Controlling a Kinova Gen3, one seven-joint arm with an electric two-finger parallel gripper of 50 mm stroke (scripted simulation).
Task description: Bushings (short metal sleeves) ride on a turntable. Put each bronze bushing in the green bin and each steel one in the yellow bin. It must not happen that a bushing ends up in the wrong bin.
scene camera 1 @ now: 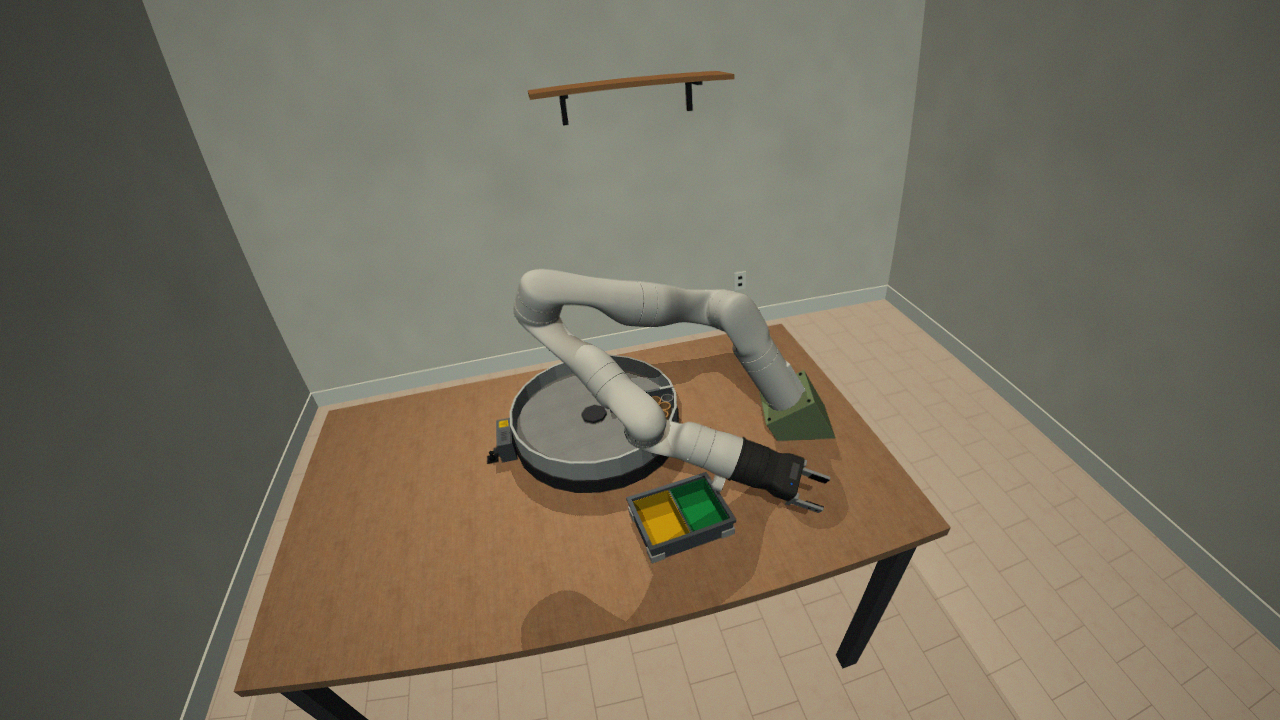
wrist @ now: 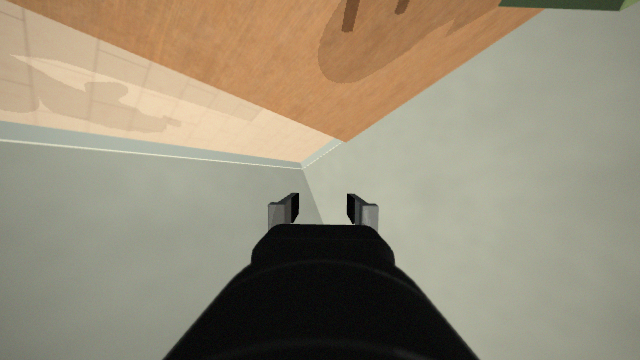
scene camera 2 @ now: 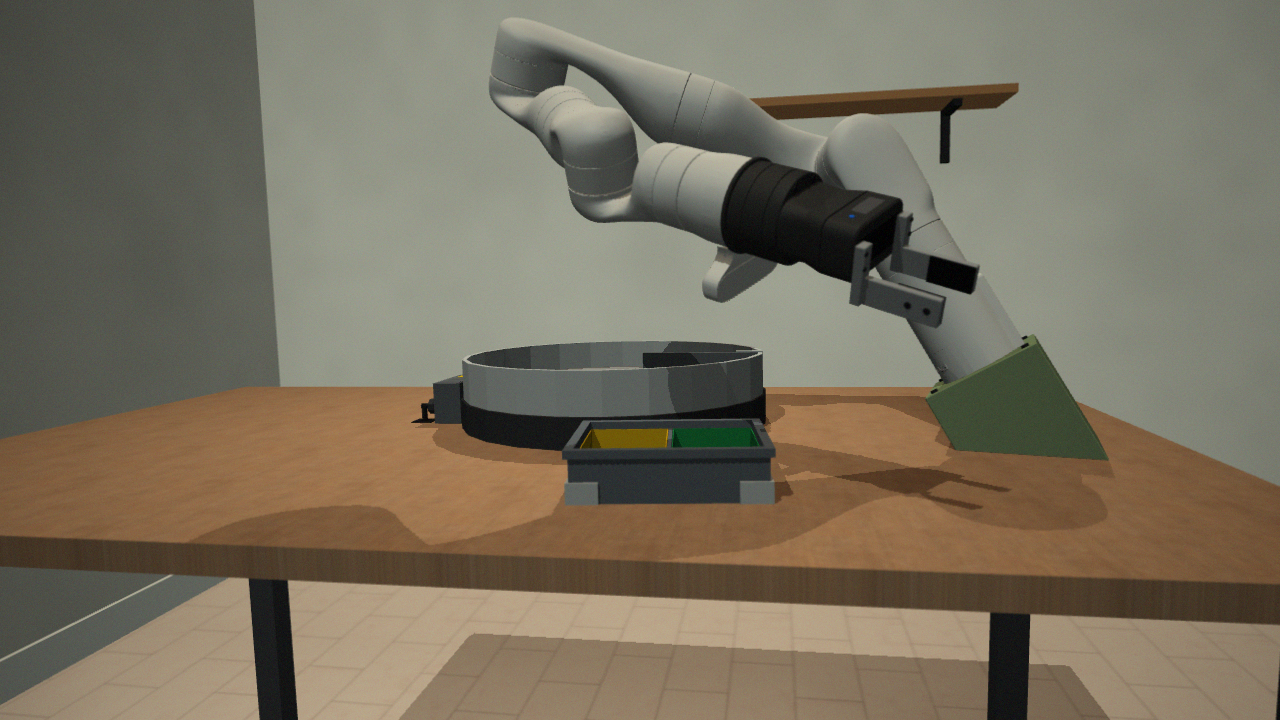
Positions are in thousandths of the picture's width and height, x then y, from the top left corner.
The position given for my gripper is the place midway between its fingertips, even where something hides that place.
My gripper shows in scene camera 1 (644, 687), in the wrist view (504, 565) and in scene camera 2 (750, 410).
